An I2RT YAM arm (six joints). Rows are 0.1 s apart.
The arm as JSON. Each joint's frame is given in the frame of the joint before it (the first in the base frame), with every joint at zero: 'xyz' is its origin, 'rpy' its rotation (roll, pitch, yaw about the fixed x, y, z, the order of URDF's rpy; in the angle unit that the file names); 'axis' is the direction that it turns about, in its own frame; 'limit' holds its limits. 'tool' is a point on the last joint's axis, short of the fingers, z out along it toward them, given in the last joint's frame.
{
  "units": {
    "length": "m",
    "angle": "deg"
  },
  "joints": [
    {
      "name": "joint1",
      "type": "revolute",
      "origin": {
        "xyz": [
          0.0,
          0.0,
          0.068
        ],
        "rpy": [
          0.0,
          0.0,
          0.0
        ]
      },
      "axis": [
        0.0,
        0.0,
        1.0
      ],
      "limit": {
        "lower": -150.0,
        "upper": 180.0
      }
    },
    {
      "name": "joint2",
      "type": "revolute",
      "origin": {
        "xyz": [
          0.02,
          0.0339,
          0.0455
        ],
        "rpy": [
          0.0,
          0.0,
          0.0
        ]
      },
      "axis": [
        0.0,
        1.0,
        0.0
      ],
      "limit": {
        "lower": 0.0,
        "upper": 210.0
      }
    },
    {
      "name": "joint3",
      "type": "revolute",
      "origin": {
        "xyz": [
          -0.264,
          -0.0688,
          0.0
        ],
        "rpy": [
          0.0,
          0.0,
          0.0
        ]
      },
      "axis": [
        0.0,
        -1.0,
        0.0
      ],
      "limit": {
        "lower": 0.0,
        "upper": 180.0
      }
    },
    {
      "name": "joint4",
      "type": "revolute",
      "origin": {
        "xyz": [
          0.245,
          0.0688,
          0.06
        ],
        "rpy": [
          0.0,
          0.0,
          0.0
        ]
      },
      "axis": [
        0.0,
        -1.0,
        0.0
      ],
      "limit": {
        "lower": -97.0,
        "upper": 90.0
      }
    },
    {
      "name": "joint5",
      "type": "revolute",
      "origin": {
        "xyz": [
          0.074,
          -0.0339,
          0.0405
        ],
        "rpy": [
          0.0,
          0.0,
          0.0
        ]
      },
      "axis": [
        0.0,
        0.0,
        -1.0
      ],
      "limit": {
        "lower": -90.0,
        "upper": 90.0
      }
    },
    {
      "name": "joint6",
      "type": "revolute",
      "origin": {
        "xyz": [
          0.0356,
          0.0,
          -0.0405
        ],
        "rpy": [
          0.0,
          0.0,
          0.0
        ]
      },
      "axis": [
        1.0,
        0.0,
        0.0
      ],
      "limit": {
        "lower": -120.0,
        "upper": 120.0
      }
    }
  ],
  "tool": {
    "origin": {
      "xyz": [
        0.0,
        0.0,
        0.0
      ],
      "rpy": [
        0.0,
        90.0,
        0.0
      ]
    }
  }
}
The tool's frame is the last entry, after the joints.
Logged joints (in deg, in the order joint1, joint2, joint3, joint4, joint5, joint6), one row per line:
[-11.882, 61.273, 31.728, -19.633, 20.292, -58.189]
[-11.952, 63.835, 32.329, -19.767, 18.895, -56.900]
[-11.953, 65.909, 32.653, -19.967, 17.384, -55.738]
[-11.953, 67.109, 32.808, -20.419, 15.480, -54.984]
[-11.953, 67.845, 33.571, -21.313, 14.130, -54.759]
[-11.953, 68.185, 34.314, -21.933, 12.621, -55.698]
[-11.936, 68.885, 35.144, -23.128, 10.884, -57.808]
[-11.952, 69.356, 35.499, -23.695, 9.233, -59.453]
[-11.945, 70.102, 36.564, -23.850, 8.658, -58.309]
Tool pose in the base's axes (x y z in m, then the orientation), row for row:
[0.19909, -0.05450, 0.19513, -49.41, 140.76, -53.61]
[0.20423, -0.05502, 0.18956, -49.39, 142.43, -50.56]
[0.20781, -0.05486, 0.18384, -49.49, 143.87, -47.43]
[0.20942, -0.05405, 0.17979, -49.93, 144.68, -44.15]
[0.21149, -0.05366, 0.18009, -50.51, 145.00, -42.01]
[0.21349, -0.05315, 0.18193, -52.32, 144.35, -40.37]
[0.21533, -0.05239, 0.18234, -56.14, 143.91, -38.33]
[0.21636, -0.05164, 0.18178, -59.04, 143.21, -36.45]
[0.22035, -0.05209, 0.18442, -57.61, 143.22, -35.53]
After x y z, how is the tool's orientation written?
As a rotation vector, in degrees.
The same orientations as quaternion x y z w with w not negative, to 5 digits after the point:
[-0.30623, 0.87241, -0.33227, 0.18635]
[-0.30542, 0.88077, -0.31266, 0.18221]
[-0.30552, 0.88817, -0.29281, 0.17910]
[-0.30834, 0.89347, -0.27265, 0.17971]
[-0.31208, 0.89589, -0.25956, 0.18061]
[-0.32391, 0.89367, -0.24993, 0.18431]
[-0.34691, 0.88929, -0.23686, 0.18089]
[-0.36488, 0.88506, -0.22527, 0.18109]
[-0.35724, 0.88812, -0.22032, 0.18731]

